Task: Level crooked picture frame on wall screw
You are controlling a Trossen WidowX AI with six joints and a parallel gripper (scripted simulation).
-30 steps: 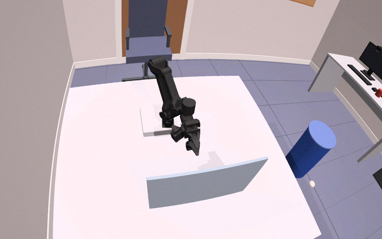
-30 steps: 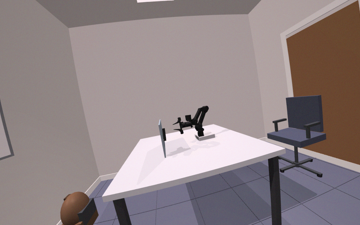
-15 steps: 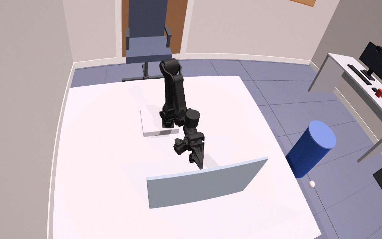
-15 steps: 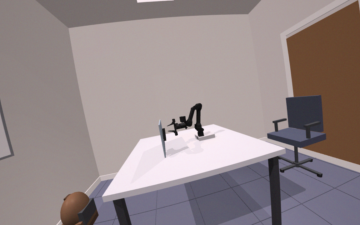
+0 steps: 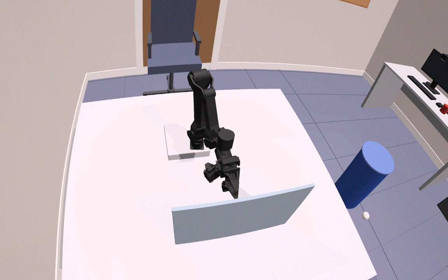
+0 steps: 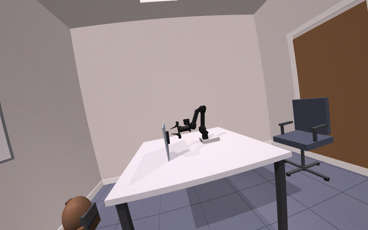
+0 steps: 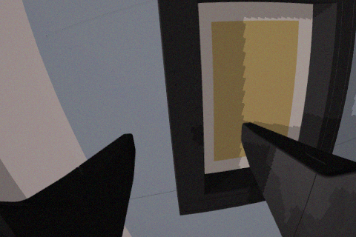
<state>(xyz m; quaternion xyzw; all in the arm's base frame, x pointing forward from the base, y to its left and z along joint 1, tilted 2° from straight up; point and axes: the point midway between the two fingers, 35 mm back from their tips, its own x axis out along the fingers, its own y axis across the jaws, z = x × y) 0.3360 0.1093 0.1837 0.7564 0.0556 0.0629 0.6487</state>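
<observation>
The picture frame lies 50 mm below my gripper tip, 50 mm ahead of it and 20 mm to the left of it. From my gripper tip the other things lie so: wall panel: 60 mm below, 60 mm ahead, 20 mm to the left.
</observation>
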